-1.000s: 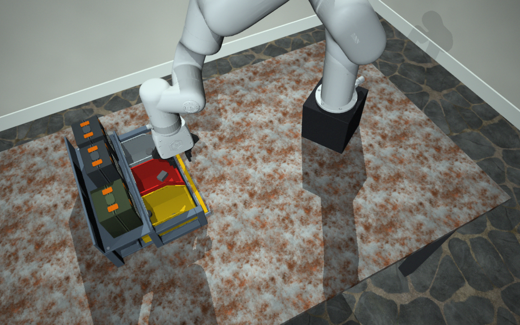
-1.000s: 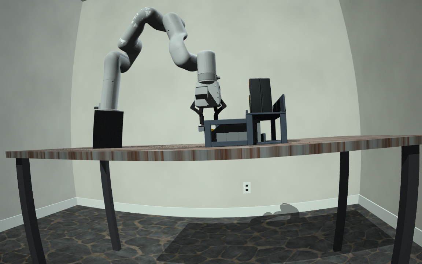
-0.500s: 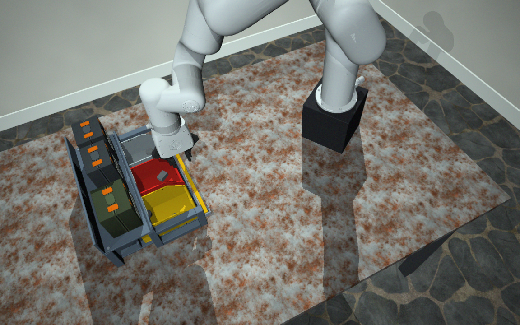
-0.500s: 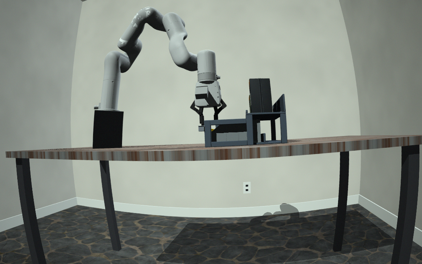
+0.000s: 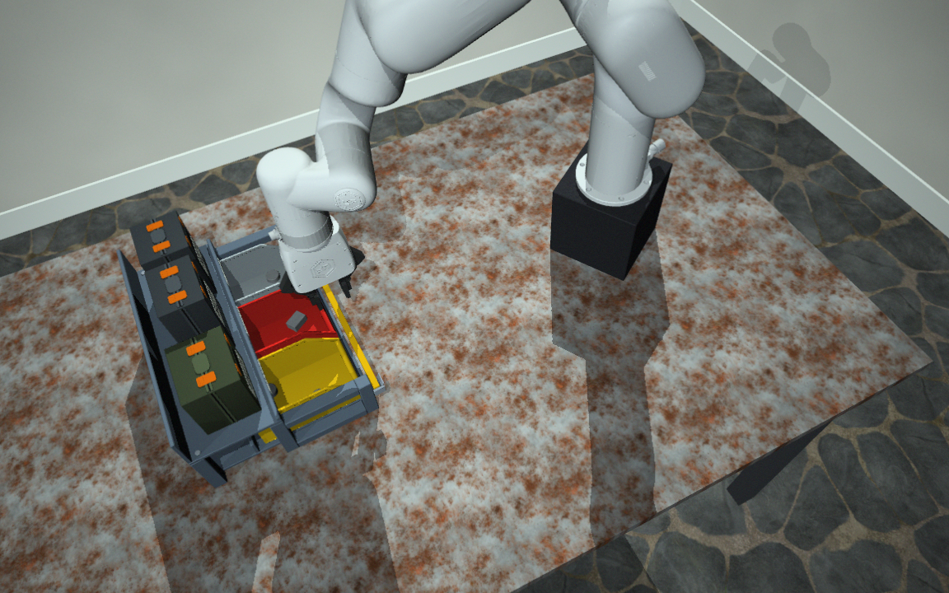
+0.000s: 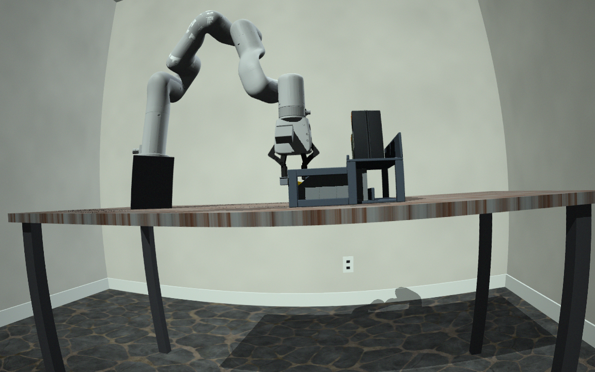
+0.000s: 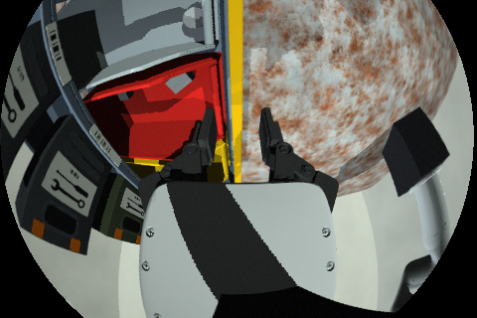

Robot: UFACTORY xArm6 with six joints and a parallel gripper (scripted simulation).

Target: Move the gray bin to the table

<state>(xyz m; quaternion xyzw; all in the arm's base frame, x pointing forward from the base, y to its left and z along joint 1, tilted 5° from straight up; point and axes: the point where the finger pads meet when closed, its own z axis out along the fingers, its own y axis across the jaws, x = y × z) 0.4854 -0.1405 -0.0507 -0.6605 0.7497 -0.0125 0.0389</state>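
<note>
Right now the yellow strip is 30 mm below my hand. The rest, counted from my hand: yellow bin 120 mm ahead, 100 mm to the left, 40 mm below; gray open bin 90 mm ahead, 120 mm to the right, 40 mm below; red bin 100 mm ahead, 10 mm to the right, 40 mm below.
</note>
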